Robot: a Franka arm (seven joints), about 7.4 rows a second.
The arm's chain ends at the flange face. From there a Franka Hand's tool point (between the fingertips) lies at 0.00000 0.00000 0.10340 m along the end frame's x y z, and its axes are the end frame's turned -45 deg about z.
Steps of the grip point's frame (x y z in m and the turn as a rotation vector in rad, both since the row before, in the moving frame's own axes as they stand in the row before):
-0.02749, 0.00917, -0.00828, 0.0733, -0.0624, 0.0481
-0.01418, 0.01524, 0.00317, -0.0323, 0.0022, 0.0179
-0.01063, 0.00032, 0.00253, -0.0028, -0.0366, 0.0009
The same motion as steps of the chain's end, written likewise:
-0.00307, 0.02696, -0.00780, 0.0077, -0.0960, 0.0481
-0.00175, 0.01858, 0.00322, -0.0213, 0.0244, 0.0179
-0.00482, 0.00486, 0.00260, -0.0279, -0.0239, 0.0009

